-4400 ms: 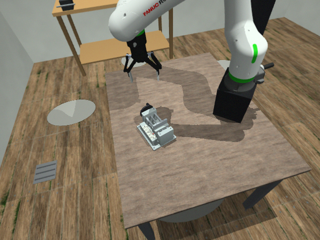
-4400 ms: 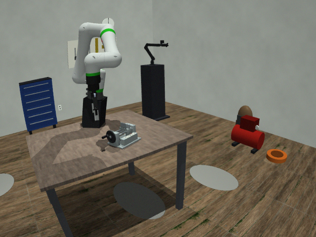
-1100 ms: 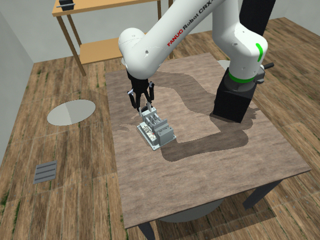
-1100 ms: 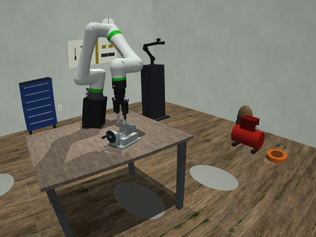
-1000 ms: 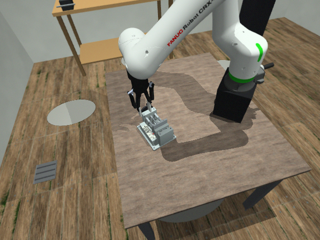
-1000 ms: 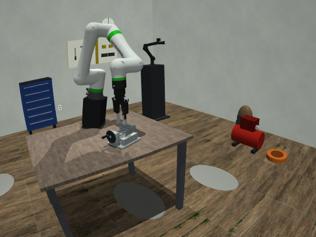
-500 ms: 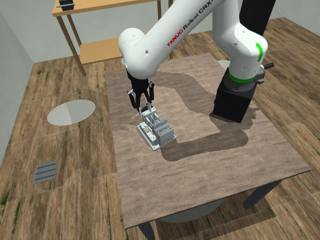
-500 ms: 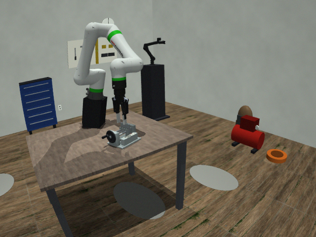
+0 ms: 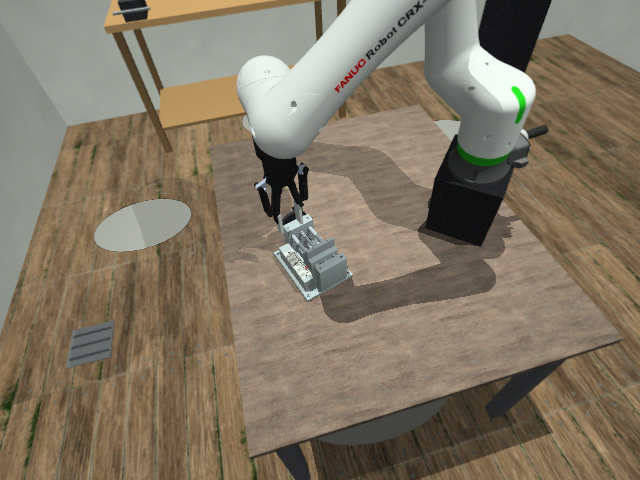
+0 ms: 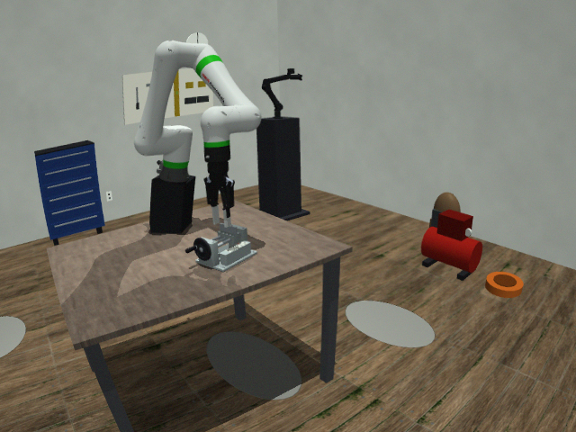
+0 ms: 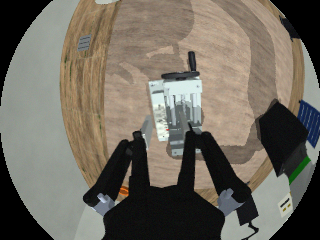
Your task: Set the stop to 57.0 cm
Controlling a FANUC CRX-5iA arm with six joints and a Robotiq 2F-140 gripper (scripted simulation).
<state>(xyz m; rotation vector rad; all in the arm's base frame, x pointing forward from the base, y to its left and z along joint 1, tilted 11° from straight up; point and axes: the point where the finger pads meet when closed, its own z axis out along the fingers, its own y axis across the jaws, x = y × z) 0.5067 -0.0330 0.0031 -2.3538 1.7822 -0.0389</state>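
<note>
My gripper is now 4 cm past the black handwheel, 11 cm to the left of it and 11 cm above it.
</note>
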